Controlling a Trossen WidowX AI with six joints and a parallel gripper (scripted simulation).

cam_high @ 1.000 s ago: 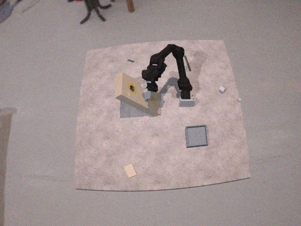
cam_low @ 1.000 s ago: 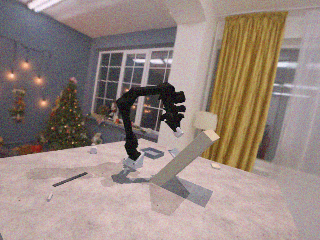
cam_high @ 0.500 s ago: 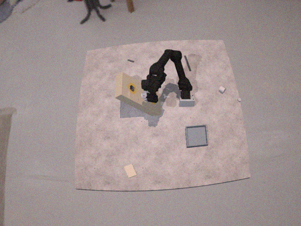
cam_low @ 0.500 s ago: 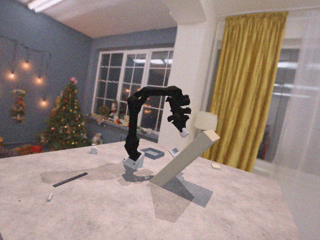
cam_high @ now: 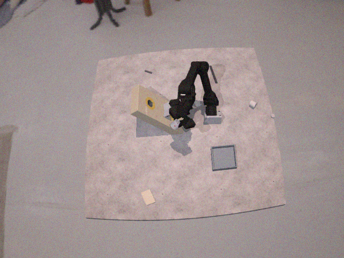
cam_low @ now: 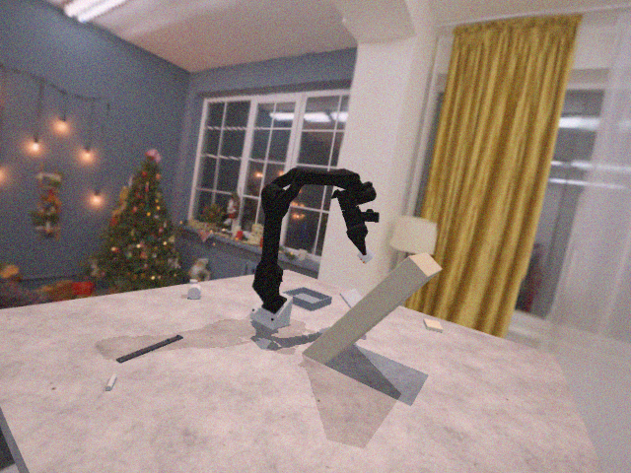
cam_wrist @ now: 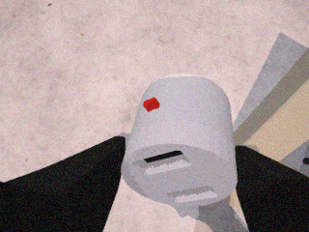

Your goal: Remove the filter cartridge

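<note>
Right now my gripper tip is 27 cm past the grey tray, 26 cm above it and 10 cm to the right of it. Round my gripper tip: round filter cartridge right at my gripper tip; then service panel 15 cm to the right, 13 cm ahead, 11 cm below.
</note>
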